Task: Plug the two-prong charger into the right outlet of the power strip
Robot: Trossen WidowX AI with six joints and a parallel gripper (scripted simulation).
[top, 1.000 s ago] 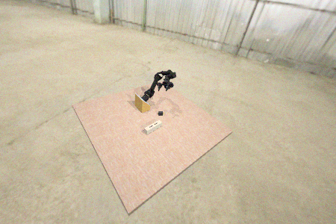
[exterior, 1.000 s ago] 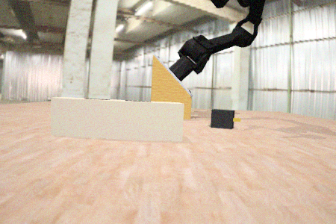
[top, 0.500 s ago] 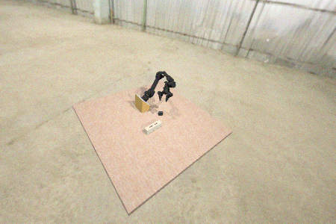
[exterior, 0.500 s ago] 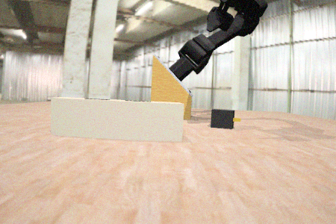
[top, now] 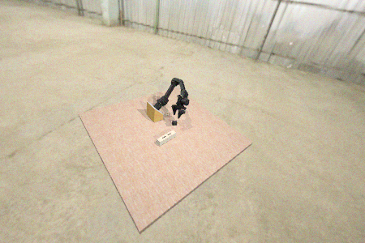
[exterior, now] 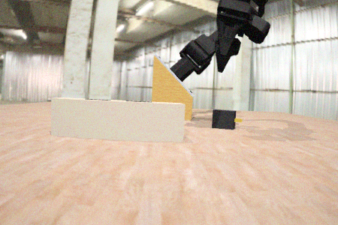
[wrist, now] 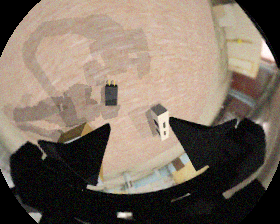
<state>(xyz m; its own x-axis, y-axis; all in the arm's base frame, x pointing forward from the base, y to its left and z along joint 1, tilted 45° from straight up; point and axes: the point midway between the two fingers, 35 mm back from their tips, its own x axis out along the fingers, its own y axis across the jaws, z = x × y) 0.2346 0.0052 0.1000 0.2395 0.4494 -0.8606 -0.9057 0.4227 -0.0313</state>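
Right now my gripper tip is 120 mm above the charger, 40 mm to the right of it and 30 mm past it.
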